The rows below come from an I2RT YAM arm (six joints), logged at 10 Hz.
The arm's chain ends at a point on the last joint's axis. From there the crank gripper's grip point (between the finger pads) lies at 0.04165 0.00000 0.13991 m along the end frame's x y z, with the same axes.
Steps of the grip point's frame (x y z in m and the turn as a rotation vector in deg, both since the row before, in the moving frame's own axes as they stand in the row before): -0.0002, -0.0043, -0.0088, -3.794, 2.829, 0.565; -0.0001, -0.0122, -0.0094, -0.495, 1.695, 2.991; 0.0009, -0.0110, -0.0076, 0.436, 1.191, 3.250; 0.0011, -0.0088, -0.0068, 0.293, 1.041, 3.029; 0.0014, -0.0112, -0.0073, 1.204, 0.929, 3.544
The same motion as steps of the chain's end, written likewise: -0.0070, -0.0139, -0.0063, -3.794, 2.829, 0.565; -0.0041, -0.0157, -0.0081, -0.495, 1.695, 2.991; -0.0020, -0.0124, -0.0067, 0.436, 1.191, 3.250; -0.0014, -0.0104, -0.0060, 0.293, 1.041, 3.029; -0.0009, -0.0109, -0.0066, 1.204, 0.929, 3.544
